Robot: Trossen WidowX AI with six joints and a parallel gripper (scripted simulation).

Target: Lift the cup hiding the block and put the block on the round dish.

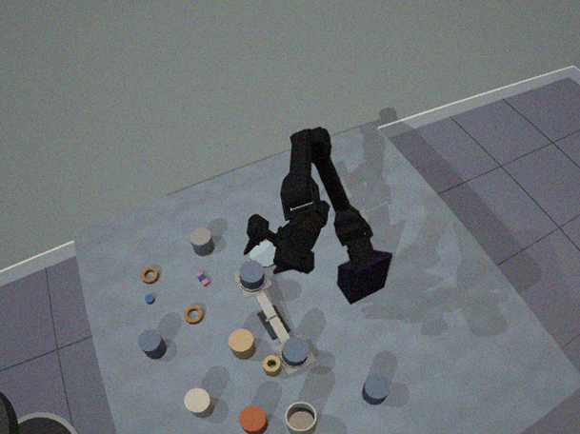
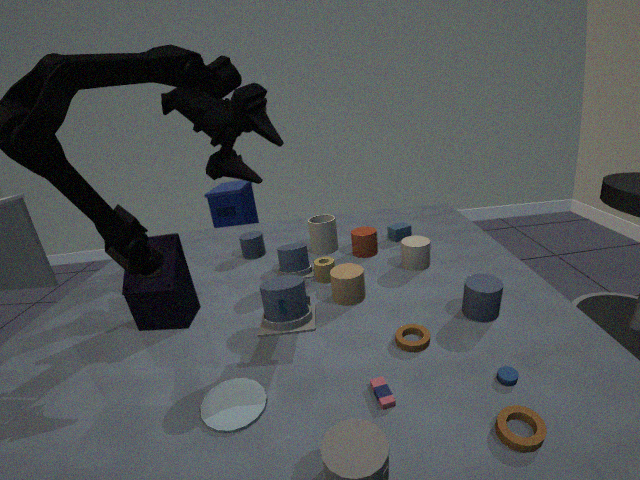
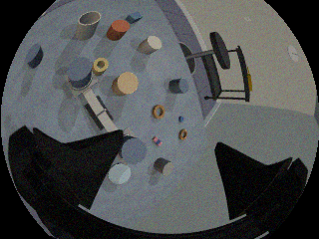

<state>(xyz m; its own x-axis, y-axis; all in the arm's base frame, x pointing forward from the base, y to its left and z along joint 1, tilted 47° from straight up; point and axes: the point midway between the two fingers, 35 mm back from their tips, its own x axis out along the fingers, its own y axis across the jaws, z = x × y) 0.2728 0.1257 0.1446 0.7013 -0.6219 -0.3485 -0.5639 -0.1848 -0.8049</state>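
Now: gripper tip 270 mm above the grey block, 150 mm to the right of it and 10 mm past it. From my gripper tip the other things lie so: balance: 270 mm below, 20 mm to the left; then blue-grey cup: 200 mm below, 120 mm to the right; then tan cylinder: 270 mm below, 100 mm ahead, 70 mm to the left.
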